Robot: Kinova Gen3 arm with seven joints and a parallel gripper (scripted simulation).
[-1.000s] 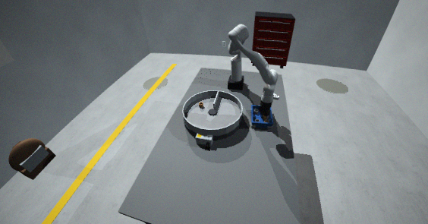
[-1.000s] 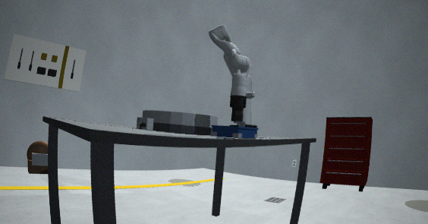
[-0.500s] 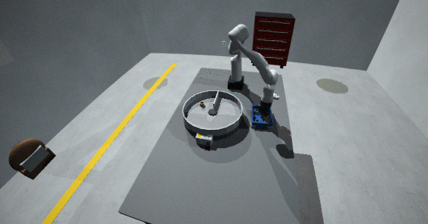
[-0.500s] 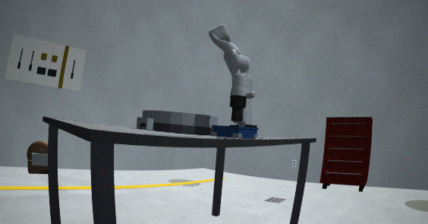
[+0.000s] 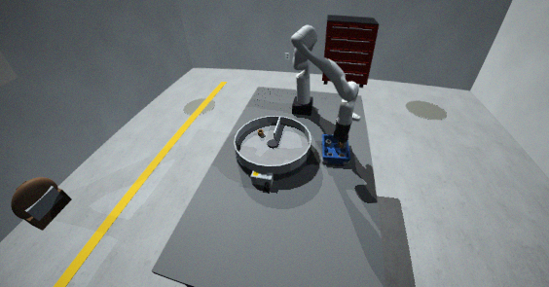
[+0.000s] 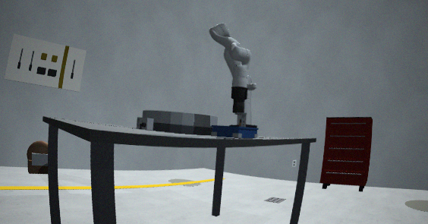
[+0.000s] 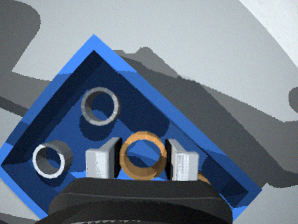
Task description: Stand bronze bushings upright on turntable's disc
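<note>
Right now my hand is 4 cm above the blue crate, 3 cm to the left of it and 1 cm short of it. From my hand the other things lie so: turntable 37 cm to the right, 9 cm ahead, 2 cm below.
</note>
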